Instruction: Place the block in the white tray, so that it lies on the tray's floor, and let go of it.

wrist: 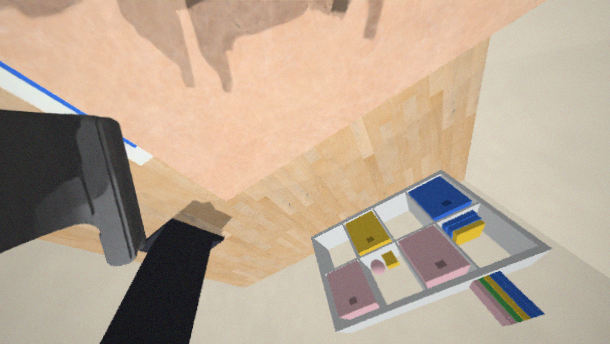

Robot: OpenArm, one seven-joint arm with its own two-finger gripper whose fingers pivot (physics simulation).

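One finger of my gripper (118,200) shows large and dark at the left, with its rounded tip pointing down in the view. The other finger is outside the view. The gripper is open, and no block shows at the visible finger. The block does not show in this view. No white tray can be made out. A white strip with a blue edge (42,101) lies along the mat at the left, partly hidden by the finger, and I cannot tell what it belongs to.
A peach mat (280,100) with arm shadows lies on the wooden table (345,170). A black post (165,280) stands at the table's edge, lower left. Beyond the table is a grey-white shelf unit (440,291) with coloured boxes. Several coloured books (507,298) are beside it.
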